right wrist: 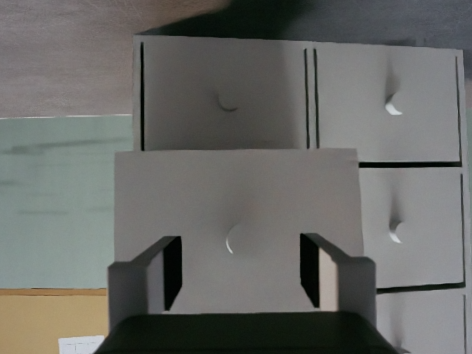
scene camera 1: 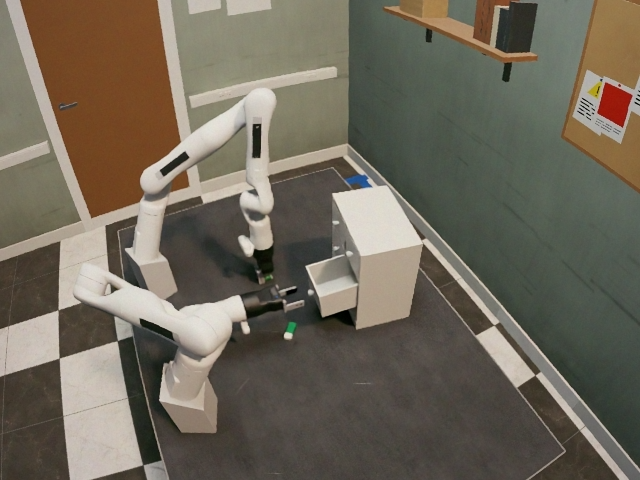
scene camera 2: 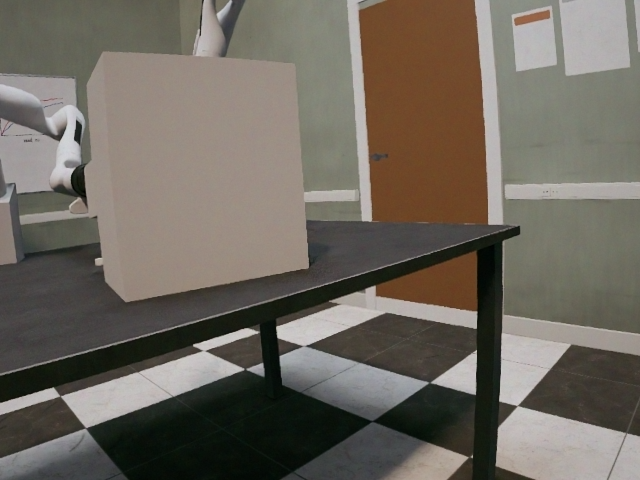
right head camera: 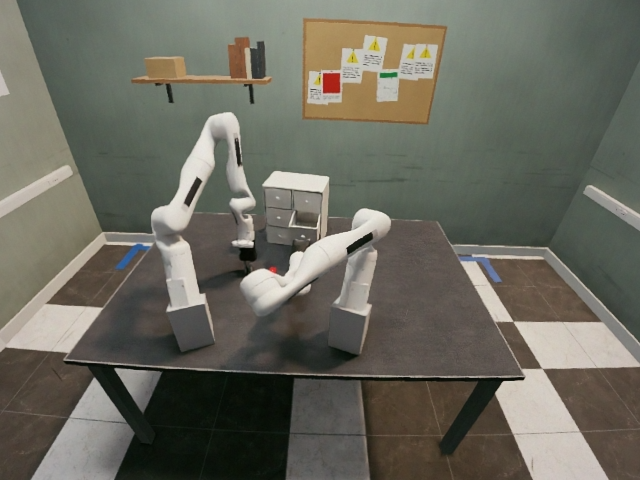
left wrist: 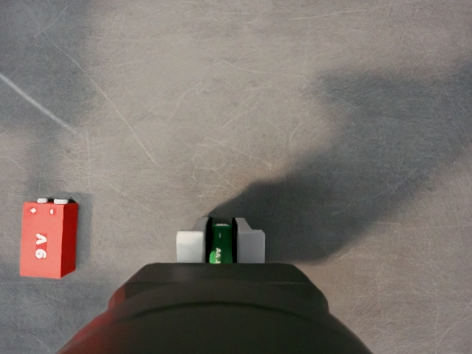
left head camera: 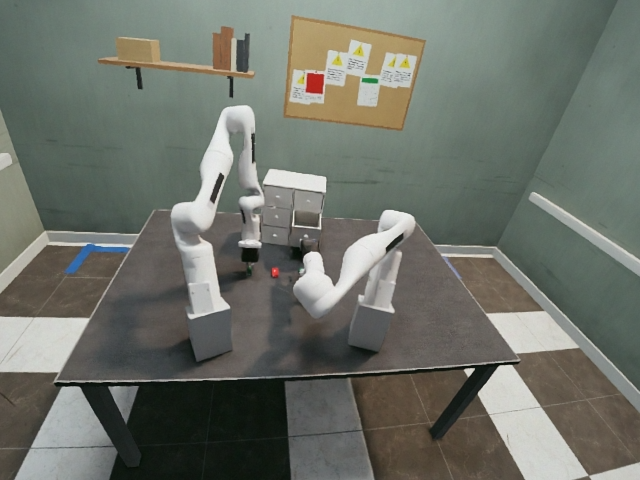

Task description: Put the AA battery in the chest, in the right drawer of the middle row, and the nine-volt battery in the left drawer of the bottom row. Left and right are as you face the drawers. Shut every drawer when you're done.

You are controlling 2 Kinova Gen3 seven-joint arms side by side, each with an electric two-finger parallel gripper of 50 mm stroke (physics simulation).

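Places are measured from the left arm's base along level axes (x ahead, y left, z up), in metres.
Pixels of known places: left gripper, fingertip midpoint: point(scene camera 1: 260, 281) point(right head camera: 248, 272) point(left wrist: 221, 233) point(left head camera: 249, 274); right gripper, fingertip midpoint: point(right wrist: 240, 260) point(scene camera 1: 299, 295) point(right head camera: 302, 240) point(left head camera: 307, 240); left arm's base, link origin: point(scene camera 1: 145, 254) point(right head camera: 186, 302) point(left head camera: 206, 307); right arm's base, link origin: point(scene camera 1: 183, 386) point(right head camera: 352, 305) point(left head camera: 375, 303).
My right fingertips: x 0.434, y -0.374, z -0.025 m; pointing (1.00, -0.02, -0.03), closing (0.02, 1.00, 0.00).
For each thing: its top centre in the pictures, then the offset to it from my right fingertips. "spot": a spot on its surface instead. Level surfaces: height alone.
- white chest, top centre: point(scene camera 2: 187, 72) point(scene camera 1: 375, 217) point(left head camera: 296, 180) point(right head camera: 297, 180) 0.176 m up, 0.273 m ahead, 0.043 m left
- green AA battery, top centre: point(left wrist: 221, 266) point(scene camera 1: 265, 277) 0.143 m down, 0.037 m back, 0.251 m left
- red nine-volt battery, top centre: point(left wrist: 41, 238) point(left head camera: 274, 271) point(right head camera: 272, 270) 0.140 m down, 0.054 m back, 0.138 m left
- open drawer's knob, surface spot: point(right wrist: 231, 240) spot: 0.005 m down, 0.028 m ahead, 0.005 m right
- white block, top centre: point(scene camera 1: 290, 330) 0.144 m down, 0.046 m back, 0.005 m right
- table, surface height: 0.158 m down
The white chest point(left head camera: 294, 179) point(right head camera: 296, 180) point(scene camera 1: 385, 289) point(scene camera 2: 206, 170) stands at the back of the table. Its right middle-row drawer point(left head camera: 306, 236) point(scene camera 1: 336, 303) point(right wrist: 235, 190) is pulled out; the other drawers that show are shut. My left gripper point(left head camera: 249, 270) point(left wrist: 221, 233) points down and is shut on the green AA battery point(scene camera 1: 268, 277) point(left wrist: 221, 240), low at the table top. The red nine-volt battery point(left head camera: 275, 272) point(right head camera: 272, 270) point(left wrist: 42, 240) lies beside it on the table. My right gripper point(scene camera 1: 298, 298) point(right wrist: 240, 260) is open and empty, in front of the open drawer's knob point(right wrist: 231, 240), fingers either side and apart from it.
A green and white block point(scene camera 1: 290, 330) lies on the table point(scene camera 1: 387, 392) below the right gripper in scene camera 1. The right forearm point(left head camera: 361, 258) crosses in front of the chest. A wall shelf point(left head camera: 175, 67) and a cork board point(left head camera: 356, 111) are behind.
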